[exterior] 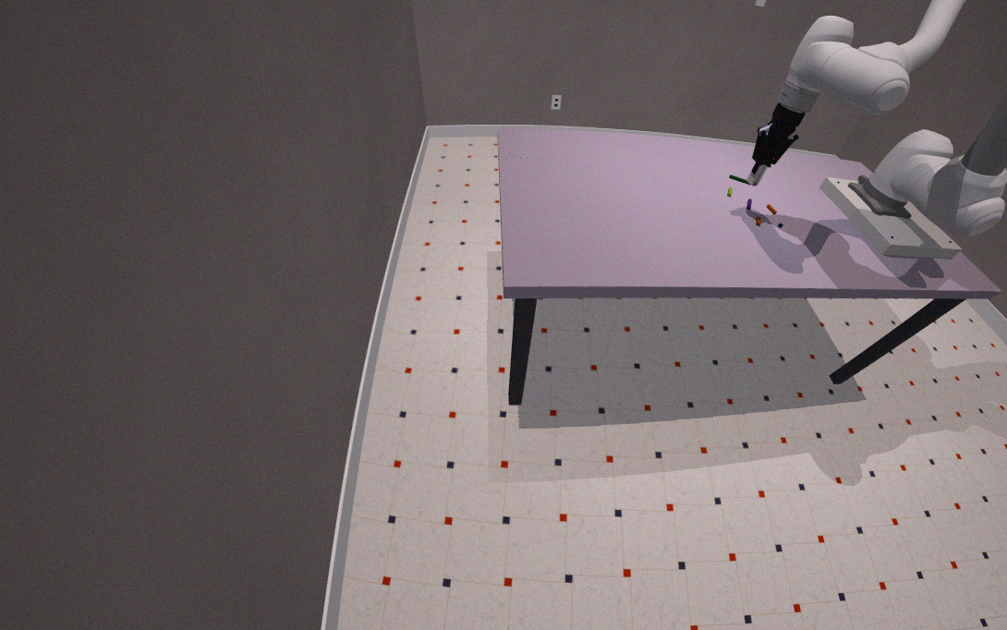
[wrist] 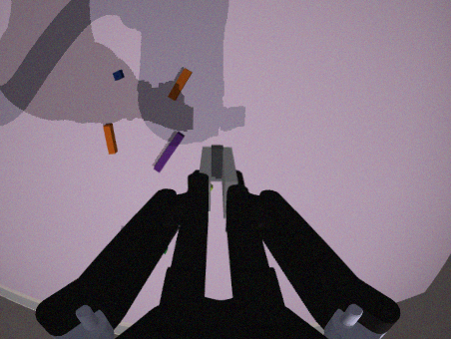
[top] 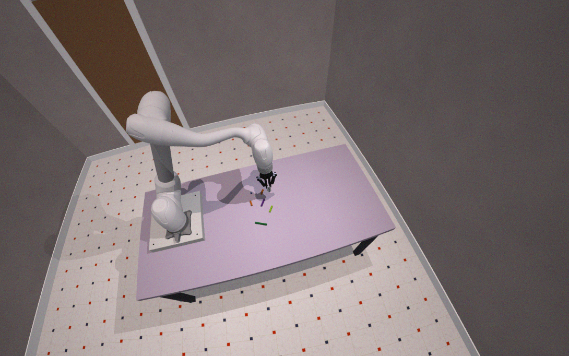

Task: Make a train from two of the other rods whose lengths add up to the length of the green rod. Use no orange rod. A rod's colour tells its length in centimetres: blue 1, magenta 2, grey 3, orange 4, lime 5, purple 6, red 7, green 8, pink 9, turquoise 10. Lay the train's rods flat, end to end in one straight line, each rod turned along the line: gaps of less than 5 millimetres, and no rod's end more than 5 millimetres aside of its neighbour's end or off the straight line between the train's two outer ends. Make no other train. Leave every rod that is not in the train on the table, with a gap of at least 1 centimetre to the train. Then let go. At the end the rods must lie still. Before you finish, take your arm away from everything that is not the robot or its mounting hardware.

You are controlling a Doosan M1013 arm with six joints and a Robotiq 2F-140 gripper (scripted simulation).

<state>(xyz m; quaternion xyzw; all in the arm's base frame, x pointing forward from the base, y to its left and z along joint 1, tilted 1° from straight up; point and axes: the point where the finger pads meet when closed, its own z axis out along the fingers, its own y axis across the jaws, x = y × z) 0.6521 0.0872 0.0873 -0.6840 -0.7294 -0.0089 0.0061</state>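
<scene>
Now: the purple rod 13 cm below my hand, 6 cm behind it and 3 cm to the right of it. The rest, counted from my hand: grey rod: 3 cm below; then lime rod: 13 cm below, 9 cm to the right, 1 cm behind; then small blue rod: 13 cm below, 13 cm behind, 7 cm to the left.
</scene>
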